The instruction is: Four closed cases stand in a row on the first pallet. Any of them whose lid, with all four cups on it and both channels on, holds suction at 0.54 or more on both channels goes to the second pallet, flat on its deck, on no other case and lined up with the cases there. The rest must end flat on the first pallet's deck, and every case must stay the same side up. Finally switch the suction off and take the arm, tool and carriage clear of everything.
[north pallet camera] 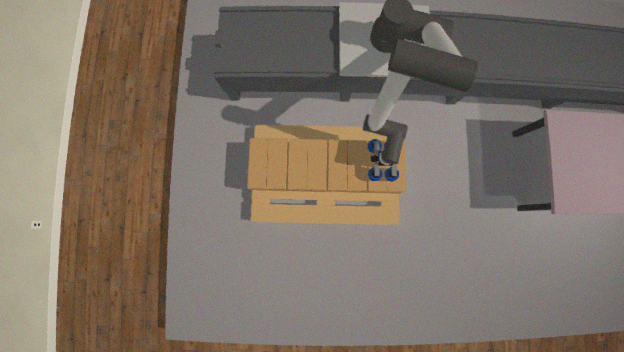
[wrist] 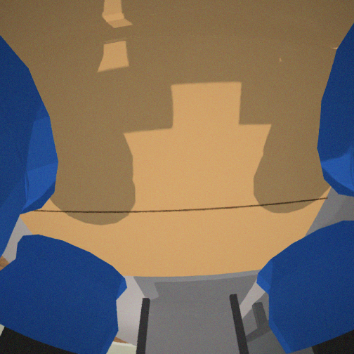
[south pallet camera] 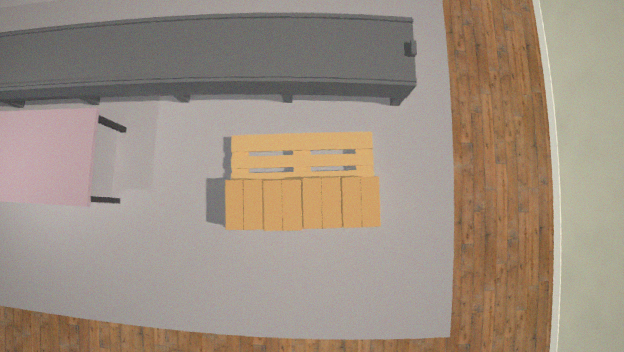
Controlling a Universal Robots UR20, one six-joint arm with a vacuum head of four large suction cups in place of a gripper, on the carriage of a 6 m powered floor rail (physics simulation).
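Places are measured from the arm's base along level axes (x ahead, y left, z up), in centimetres.
Pixels of known places: arm's base at its link origin: [north pallet camera: 386, 38].
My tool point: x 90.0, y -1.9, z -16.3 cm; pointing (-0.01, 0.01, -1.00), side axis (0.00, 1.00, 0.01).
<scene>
Ahead of a thing's pixels: the offset from my tool point to its middle. Level surfaces: height alone.
On the north pallet [north pallet camera: 325, 215], four closed tan cases stand side by side: the left-end case @[dy -86.3, dx +2.0, dz -16.2 cm] [north pallet camera: 277, 165], its neighbour @[dy -56.0, dx +2.4, dz -16.2 cm] [north pallet camera: 317, 170], a third @[dy -25.7, dx +2.6, dz -16.2 cm] [north pallet camera: 337, 177] and the right-end case @[dy +4.6, dx +3.0, dz -16.2 cm] [north pallet camera: 398, 184]. My suction head [north pallet camera: 383, 160] [wrist: 182, 200] is over the right-end case, with its cups apart from the lid below and nothing held. One of the four blue cups is hidden under the wrist in the north view. In the wrist view, a lid [wrist: 200, 165] carries cup shadows and a thin dark seam. The south pallet [south pallet camera: 301, 160] bears a row of tan cases [south pallet camera: 272, 205] along its near side.
The dark grey rail [north pallet camera: 280, 40] [south pallet camera: 225, 50] runs behind both pallets, with the pale carriage [north pallet camera: 350, 65] beneath my arm. A pink-topped table @[dz +12.3 cm] [north pallet camera: 590, 160] [south pallet camera: 45, 155] with black bars stands between the pallets. Bare slatted deck shows behind the south cases.
</scene>
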